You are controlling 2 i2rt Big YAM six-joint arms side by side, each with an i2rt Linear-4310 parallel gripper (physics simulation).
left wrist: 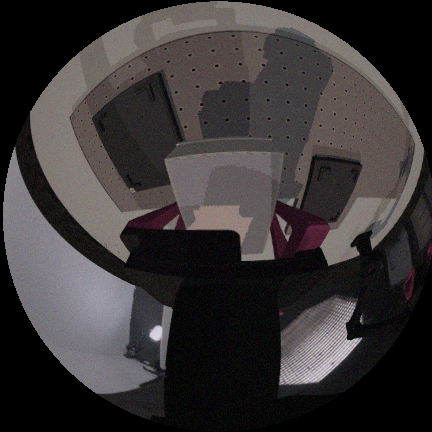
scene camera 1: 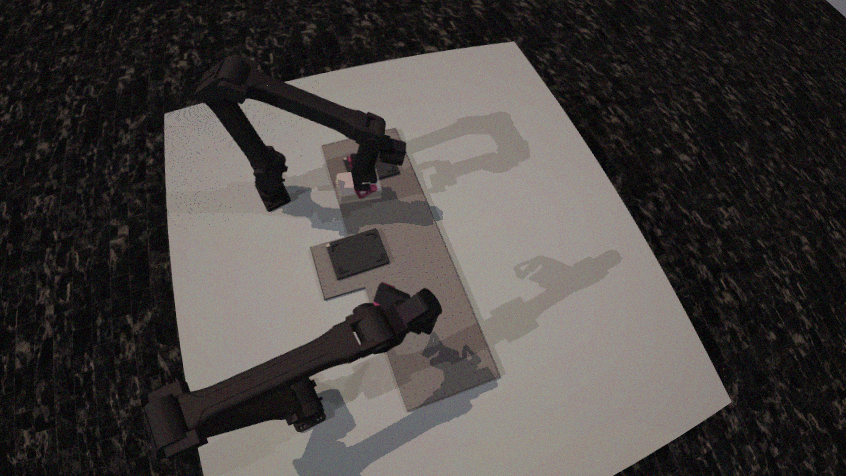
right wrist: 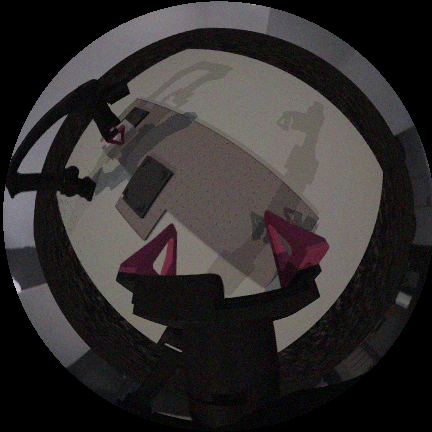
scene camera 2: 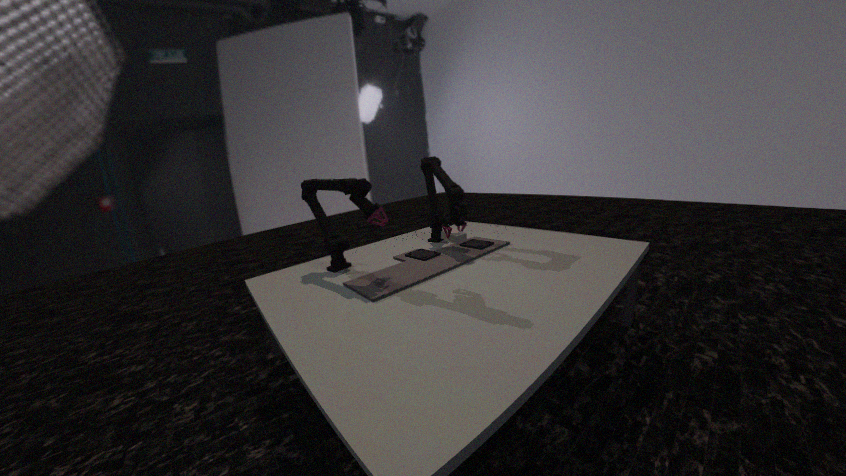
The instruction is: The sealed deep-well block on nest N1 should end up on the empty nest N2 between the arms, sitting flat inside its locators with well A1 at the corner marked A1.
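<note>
The pale sealed deep-well block [scene camera 1: 345,181] [left wrist: 225,175] is held above the perforated board, beside nest N1 [scene camera 1: 389,170] [scene camera 2: 476,243] [left wrist: 137,135] [right wrist: 138,116], on the side toward N2. My left gripper [scene camera 1: 358,175] [scene camera 2: 454,227] [left wrist: 227,201] is shut on it, one magenta finger on each side. Nest N2 [scene camera 1: 357,254] [scene camera 2: 423,255] [left wrist: 331,187] [right wrist: 147,186] is a dark, empty plate with corner locators and a small pale mark at one corner. My right gripper [scene camera 2: 378,216] [right wrist: 218,221] is open and empty, raised away from N2. The block's well labels cannot be read.
The perforated board [scene camera 1: 425,260] [scene camera 2: 390,281] [left wrist: 230,55] [right wrist: 220,170] lies on the white table [scene camera 1: 567,236] [scene camera 2: 449,355] and carries both nests. The right arm reaches over the board's lower part in scene camera 1. Arm shadows cross the board and table.
</note>
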